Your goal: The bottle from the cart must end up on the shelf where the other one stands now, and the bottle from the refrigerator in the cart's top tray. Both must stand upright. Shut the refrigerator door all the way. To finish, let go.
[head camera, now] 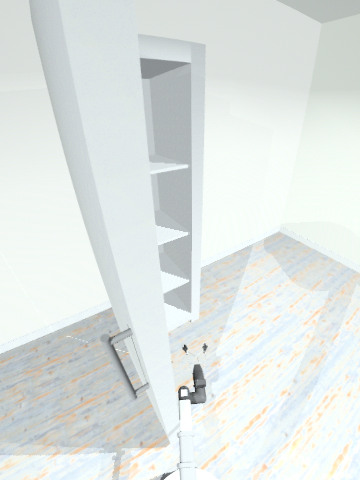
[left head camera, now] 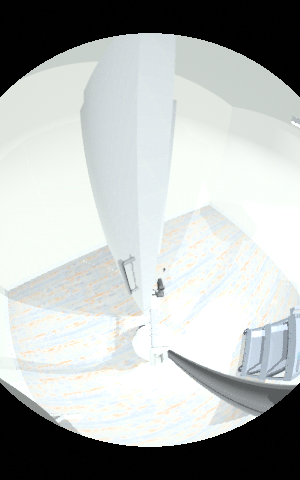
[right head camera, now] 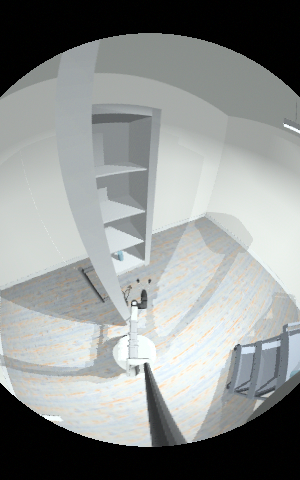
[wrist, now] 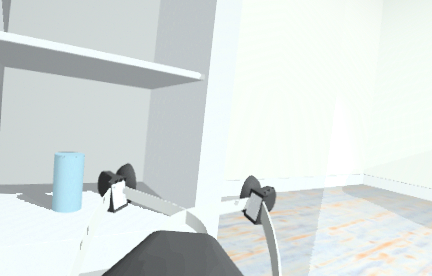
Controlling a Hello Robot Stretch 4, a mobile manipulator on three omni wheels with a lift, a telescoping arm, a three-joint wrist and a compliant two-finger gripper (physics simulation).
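Places are measured from the robot's base along level axes (x ahead, y left, z up), in metres.
Pixels of known places: gripper, fingertip midpoint: (head camera: 194,344) (left head camera: 157,267) (right head camera: 143,278) (wrist: 189,185).
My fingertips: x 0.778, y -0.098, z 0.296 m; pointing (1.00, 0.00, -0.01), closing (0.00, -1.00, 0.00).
Observation:
Behind a point stands the place of what it marks.
The refrigerator (head camera: 198,150) @(x 1.181, y -0.154, z 1.361 m) (right head camera: 156,150) @(x 1.193, y -0.174, z 1.446 m) (wrist: 220,100) @(x 1.181, y -0.154, z 0.418 m) stands open, its door (head camera: 110,150) @(x 0.325, y 0.058, z 1.497 m) (left head camera: 115,150) @(x 0.406, y 0.128, z 1.476 m) (right head camera: 75,125) @(x 0.331, y 0.045, z 1.565 m) swung out toward me on the left. A light blue bottle (right head camera: 120,256) @(x 1.160, y 0.201, z 0.189 m) (wrist: 68,182) @(x 1.161, y 0.199, z 0.177 m) stands upright on its lowest shelf. The door hides the bottle in the head view. My gripper (head camera: 195,347) @(x 0.778, y -0.098, z 0.296 m) (right head camera: 143,281) @(x 0.778, y -0.098, z 0.296 m) (wrist: 189,185) @(x 0.778, y -0.098, z 0.296 m) is open and empty, fingers wide apart. It is in front of the refrigerator's right side, to the right of the bottle. The cart (left head camera: 292,340) @(x -0.372, y -1.055, z 0.799 m) (right head camera: 283,355) @(x -0.334, y -1.068, z 0.789 m) is at the right edge of both side head views; a bit of light blue shows on it.
The door's handle (head camera: 123,370) @(x 0.324, y 0.138, z 1.012 m) (left head camera: 129,276) @(x 0.460, y 0.157, z 0.754 m) (right head camera: 93,286) @(x 0.328, y 0.137, z 1.013 m) is on its left face. The door's lower end comes close to my arm (head camera: 185,425) @(x 0.329, y -0.006, z 0.403 m) on the left. Walls meet in a corner at the back right. The upper refrigerator shelves are above the gripper.

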